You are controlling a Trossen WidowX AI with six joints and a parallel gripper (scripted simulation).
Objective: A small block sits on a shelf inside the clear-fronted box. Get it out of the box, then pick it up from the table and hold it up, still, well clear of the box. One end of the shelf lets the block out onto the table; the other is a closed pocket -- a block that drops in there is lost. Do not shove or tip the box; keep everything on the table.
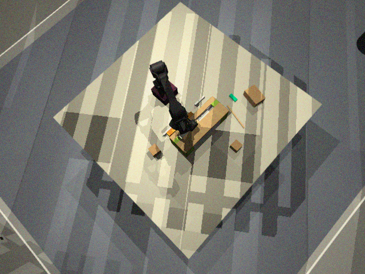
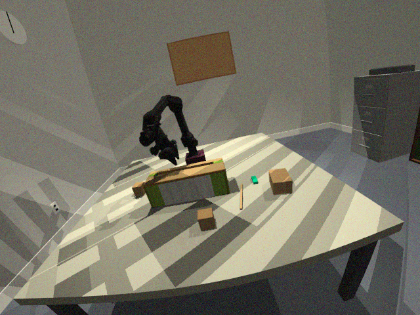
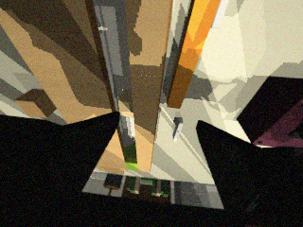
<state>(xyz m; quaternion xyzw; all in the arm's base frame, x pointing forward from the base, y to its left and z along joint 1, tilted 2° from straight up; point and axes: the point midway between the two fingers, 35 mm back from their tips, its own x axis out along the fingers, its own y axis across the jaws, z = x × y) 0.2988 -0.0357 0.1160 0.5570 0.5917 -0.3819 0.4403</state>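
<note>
The box is 9 cm below my gripper tip, 4 cm to the left of it and 3 cm ahead of it. The rest, counted from my gripper tip: thin wooden stick (29 cm to the left, 15 cm below, 15 cm ahead); then teal block (37 cm to the left, 15 cm below, 4 cm ahead).
</note>
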